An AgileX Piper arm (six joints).
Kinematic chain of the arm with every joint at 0, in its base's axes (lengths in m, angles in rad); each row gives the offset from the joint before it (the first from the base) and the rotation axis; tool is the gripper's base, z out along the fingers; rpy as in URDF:
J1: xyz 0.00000 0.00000 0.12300 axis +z
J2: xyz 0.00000 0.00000 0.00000 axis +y
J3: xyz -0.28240 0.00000 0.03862 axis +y
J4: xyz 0.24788 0.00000 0.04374 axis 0.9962 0 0.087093
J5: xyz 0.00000 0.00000 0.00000 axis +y
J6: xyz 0.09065 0.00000 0.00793 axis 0.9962 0 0.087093
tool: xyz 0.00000 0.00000 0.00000 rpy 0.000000 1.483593 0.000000
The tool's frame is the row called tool.
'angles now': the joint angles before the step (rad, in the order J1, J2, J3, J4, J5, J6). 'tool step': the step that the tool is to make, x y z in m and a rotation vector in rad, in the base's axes. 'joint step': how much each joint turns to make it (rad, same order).
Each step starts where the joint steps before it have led.
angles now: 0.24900, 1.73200, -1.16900, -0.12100, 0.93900, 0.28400
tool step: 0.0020, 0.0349, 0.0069, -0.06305, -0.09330, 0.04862
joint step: 0.12409, 0.01316, -0.03729, -0.13100, -0.02485, 0.14206
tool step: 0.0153, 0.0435, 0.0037, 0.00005, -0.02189, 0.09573
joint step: 0.09596, 0.08999, -0.14075, -0.00503, 0.03076, -0.00497
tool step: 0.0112, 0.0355, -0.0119, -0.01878, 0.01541, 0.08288
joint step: 0.06809, 0.10483, -0.11088, -0.00201, 0.02507, -0.02092
